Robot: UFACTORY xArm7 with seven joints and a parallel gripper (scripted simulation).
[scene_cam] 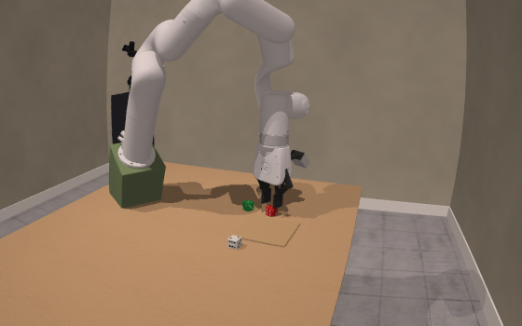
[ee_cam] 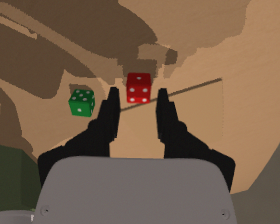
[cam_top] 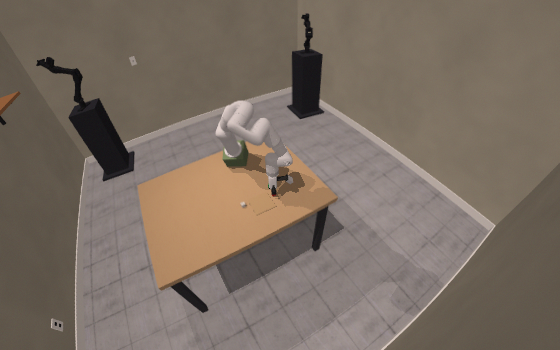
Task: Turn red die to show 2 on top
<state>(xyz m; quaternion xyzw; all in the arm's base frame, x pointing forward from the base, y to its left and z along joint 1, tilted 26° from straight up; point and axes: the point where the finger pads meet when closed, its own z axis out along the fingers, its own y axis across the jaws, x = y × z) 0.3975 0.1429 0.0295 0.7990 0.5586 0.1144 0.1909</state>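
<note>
Now: the red die 4 cm below my hand. From my hand the other things lie so: tan mat: 10 cm to the right, 5 cm below, 3 cm ahead; green die: 7 cm behind, 4 cm below; white die: 22 cm to the right, 4 cm below.
</note>
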